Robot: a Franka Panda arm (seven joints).
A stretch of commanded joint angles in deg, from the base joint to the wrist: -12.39, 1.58, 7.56, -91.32, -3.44, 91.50, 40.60; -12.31, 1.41, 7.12, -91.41, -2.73, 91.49, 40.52; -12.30, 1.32, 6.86, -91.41, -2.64, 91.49, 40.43; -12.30, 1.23, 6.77, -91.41, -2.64, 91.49, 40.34; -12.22, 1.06, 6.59, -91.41, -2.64, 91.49, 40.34; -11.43, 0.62, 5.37, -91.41, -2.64, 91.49, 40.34; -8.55, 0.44, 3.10, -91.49, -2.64, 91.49, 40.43; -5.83, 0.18, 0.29, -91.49, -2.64, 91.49, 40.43; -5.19, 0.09, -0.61, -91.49, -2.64, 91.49, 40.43; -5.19, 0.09, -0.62, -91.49, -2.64, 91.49, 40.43; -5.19, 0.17, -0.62, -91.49, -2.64, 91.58, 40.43; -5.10, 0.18, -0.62, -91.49, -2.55, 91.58, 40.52; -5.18, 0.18, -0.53, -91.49, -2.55, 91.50, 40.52; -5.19, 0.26, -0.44, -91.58, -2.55, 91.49, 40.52; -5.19, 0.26, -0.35, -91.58, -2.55, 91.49, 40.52; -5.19, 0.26, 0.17, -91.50, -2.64, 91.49, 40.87
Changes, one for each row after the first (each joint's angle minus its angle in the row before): 0.08, -0.17, -0.44, -0.09, 0.71, -0.01, -0.08; 0.01, -0.09, -0.26, 0.00, 0.09, 0.00, -0.09; 0.00, -0.09, -0.09, 0.00, 0.00, 0.00, -0.09; 0.08, -0.17, -0.18, 0.00, 0.00, 0.00, 0.00; 0.79, -0.44, -1.22, 0.00, 0.00, 0.00, 0.00; 2.88, -0.18, -2.27, -0.08, 0.00, 0.00, 0.09; 2.72, -0.26, -2.81, 0.00, 0.00, 0.00, 0.00; 0.64, -0.09, -0.90, 0.00, 0.00, 0.00, 0.00; 0.00, 0.00, -0.01, 0.00, 0.00, 0.00, 0.00; 0.00, 0.08, 0.00, 0.00, 0.00, 0.09, 0.00; 0.09, 0.01, 0.00, 0.00, 0.09, 0.00, 0.09; -0.08, 0.00, 0.09, 0.00, 0.00, -0.08, 0.00; -0.01, 0.08, 0.09, -0.09, 0.00, -0.01, 0.00; 0.00, 0.00, 0.09, 0.00, 0.00, 0.00, 0.00; 0.00, 0.00, 0.52, 0.08, -0.09, 0.00, 0.35
